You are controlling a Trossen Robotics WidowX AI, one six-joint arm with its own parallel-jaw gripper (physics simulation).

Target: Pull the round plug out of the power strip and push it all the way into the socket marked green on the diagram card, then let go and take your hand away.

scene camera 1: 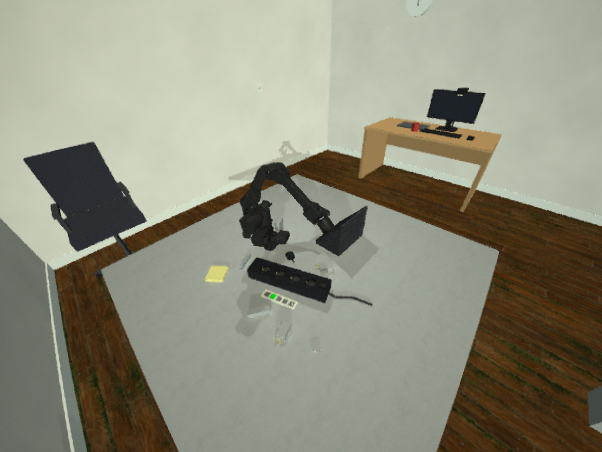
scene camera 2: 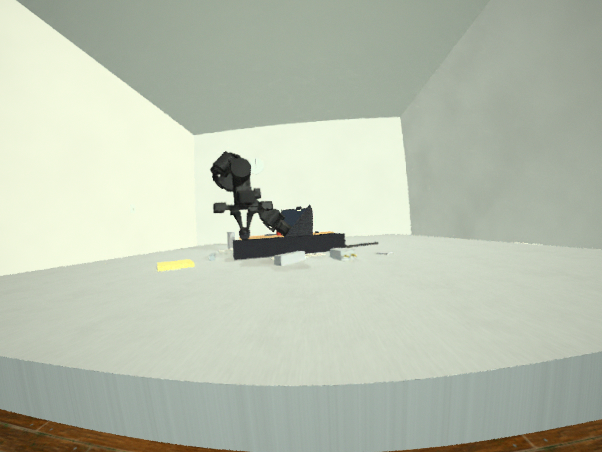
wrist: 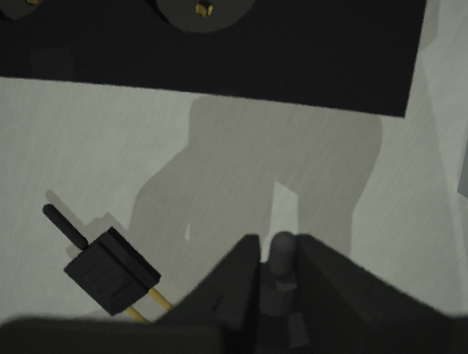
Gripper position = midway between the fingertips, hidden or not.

I see my gripper (scene camera 2: pixel 245 233), a black flat plug (wrist: pixel 110 270) and a black power strip (wrist: pixel 364 63).
My gripper also shows in the wrist view (wrist: pixel 276 248). Scene camera 2 does not show the black flat plug, which is hidden by the black power strip.
